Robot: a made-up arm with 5 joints.
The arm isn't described. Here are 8 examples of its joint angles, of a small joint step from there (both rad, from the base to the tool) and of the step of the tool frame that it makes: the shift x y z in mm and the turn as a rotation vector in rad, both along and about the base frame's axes.
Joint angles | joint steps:
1: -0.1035 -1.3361 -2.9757 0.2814 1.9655 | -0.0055 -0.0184 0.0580 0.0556 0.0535
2: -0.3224 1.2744 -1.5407 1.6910 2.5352 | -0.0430 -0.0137 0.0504 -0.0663 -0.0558
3: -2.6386 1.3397 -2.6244 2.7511 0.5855 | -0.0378 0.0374 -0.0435 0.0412 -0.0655
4: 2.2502 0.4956 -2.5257 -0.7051 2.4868 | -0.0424 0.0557 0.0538 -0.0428 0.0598
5: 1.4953 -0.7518 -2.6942 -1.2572 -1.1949 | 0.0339 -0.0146 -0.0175 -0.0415 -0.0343
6: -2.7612 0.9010 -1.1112 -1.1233 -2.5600 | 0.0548 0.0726 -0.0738 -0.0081 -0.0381
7: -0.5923 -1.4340 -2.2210 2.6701 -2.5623 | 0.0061 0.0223 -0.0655 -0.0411 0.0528
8: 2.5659 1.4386 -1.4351 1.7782 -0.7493 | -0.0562 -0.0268 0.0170 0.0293 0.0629
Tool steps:
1: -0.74 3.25 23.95 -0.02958 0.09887 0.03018
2: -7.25 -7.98 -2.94 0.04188 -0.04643 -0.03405
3: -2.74 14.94 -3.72 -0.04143 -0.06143 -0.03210
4: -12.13 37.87 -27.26 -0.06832 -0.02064 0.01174
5: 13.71 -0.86 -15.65 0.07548 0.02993 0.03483
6: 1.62 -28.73 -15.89 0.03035 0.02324 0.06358
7: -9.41 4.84 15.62 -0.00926 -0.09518 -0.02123
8: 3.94 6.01 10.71 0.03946 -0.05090 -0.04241
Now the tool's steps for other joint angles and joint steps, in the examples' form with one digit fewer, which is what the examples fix.
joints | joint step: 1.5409 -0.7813 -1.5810 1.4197 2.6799 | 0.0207 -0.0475 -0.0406 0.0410 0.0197
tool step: -4.0 -29.2 13.6 0.0474 0.0153 0.0095
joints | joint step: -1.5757 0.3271 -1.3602 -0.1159 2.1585 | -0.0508 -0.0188 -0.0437 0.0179 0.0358
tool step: -27.6 4.2 24.4 -0.0456 -0.0316 -0.0647
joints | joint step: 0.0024 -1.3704 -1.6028 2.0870 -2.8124 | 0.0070 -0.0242 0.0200 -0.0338 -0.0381
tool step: -3.8 -0.3 1.7 -0.0297 -0.0382 0.0305
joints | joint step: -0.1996 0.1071 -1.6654 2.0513 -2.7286 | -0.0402 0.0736 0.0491 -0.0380 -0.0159
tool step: 0.1 -15.3 -39.5 0.0264 0.0809 -0.0265
